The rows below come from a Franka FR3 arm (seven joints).
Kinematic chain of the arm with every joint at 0, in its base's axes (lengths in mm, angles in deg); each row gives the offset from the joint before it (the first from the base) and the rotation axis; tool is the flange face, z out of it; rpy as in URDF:
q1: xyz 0 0 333 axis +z
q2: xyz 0 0 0 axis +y
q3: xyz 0 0 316 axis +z
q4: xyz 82.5 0 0 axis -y
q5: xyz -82.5 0 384 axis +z
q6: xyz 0 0 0 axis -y
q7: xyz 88 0 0 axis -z
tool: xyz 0 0 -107 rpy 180 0 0
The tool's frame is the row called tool.
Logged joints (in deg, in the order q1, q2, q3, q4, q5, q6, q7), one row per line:
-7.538 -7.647 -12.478 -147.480 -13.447 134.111 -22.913
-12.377 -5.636 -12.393 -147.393 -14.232 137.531 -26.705
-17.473 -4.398 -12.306 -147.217 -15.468 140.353 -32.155
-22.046 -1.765 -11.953 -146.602 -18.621 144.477 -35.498
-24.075 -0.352 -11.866 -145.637 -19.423 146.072 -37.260
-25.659 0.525 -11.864 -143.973 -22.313 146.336 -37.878
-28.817 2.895 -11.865 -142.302 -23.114 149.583 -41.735
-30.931 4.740 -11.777 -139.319 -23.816 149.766 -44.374
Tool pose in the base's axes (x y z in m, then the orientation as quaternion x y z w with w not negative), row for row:
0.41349 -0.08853 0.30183 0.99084 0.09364 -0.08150 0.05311
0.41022 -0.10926 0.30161 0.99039 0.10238 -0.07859 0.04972
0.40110 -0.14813 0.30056 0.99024 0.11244 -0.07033 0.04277
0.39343 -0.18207 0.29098 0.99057 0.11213 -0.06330 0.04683
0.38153 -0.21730 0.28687 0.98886 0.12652 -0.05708 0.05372
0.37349 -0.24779 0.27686 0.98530 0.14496 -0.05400 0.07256
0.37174 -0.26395 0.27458 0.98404 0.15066 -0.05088 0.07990
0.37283 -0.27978 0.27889 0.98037 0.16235 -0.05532 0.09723
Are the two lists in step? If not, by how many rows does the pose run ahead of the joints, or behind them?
The pose runs 2 rows behind the joints: the pose in row i belongs to the joints in row i - 2.
